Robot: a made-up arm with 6 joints. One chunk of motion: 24 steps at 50 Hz.
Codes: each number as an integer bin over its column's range. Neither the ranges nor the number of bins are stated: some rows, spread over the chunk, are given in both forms.
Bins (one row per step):
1: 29 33 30 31 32 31
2: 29 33 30 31 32 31
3: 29 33 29 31 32 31
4: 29 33 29 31 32 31
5: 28 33 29 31 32 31
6: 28 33 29 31 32 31
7: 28 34 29 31 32 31
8: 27 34 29 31 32 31
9: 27 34 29 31 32 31
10: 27 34 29 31 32 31
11: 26 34 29 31 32 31
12: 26 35 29 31 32 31
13: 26 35 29 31 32 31
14: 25 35 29 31 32 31
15: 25 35 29 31 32 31
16: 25 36 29 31 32 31
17: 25 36 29 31 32 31
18: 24 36 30 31 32 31
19: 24 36 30 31 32 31
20: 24 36 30 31 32 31
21: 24 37 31 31 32 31
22: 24 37 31 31 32 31
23: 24 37 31 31 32 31
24: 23 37 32 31 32 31
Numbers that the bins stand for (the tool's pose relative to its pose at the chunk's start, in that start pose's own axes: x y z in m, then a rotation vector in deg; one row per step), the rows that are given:
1: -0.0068 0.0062 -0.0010 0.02 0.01 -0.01
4: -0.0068 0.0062 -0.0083 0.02 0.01 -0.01
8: -0.0243 0.0170 -0.0083 0.02 0.01 -0.01
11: -0.0330 0.0170 -0.0083 0.02 0.01 -0.01
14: -0.0417 0.0278 -0.0083 0.02 0.01 -0.01
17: -0.0417 0.0386 -0.0083 0.02 0.01 -0.01
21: -0.0505 0.0494 0.0063 0.02 0.01 -0.01
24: -0.0592 0.0494 0.0137 0.02 0.01 -0.01
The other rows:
2: -0.0068 0.0062 -0.0010 0.02 0.01 -0.01
3: -0.0068 0.0062 -0.0083 0.02 0.01 -0.01
5: -0.0156 0.0062 -0.0083 0.02 0.01 -0.01
6: -0.0156 0.0062 -0.0083 0.02 0.01 -0.01
7: -0.0156 0.0170 -0.0083 0.02 0.01 -0.01
9: -0.0243 0.0170 -0.0083 0.02 0.01 -0.01
10: -0.0243 0.0170 -0.0083 0.02 0.01 -0.01
12: -0.0330 0.0278 -0.0083 0.02 0.01 -0.01
13: -0.0330 0.0278 -0.0083 0.02 0.01 -0.01
15: -0.0417 0.0278 -0.0083 0.02 0.01 -0.01
16: -0.0417 0.0386 -0.0083 0.02 0.01 -0.01
18: -0.0505 0.0386 -0.0010 0.02 0.01 -0.01
19: -0.0505 0.0386 -0.0010 0.02 0.01 -0.01
20: -0.0505 0.0386 -0.0010 0.02 0.01 -0.01
22: -0.0505 0.0494 0.0063 0.02 0.01 -0.01
23: -0.0505 0.0494 0.0063 0.02 0.01 -0.01

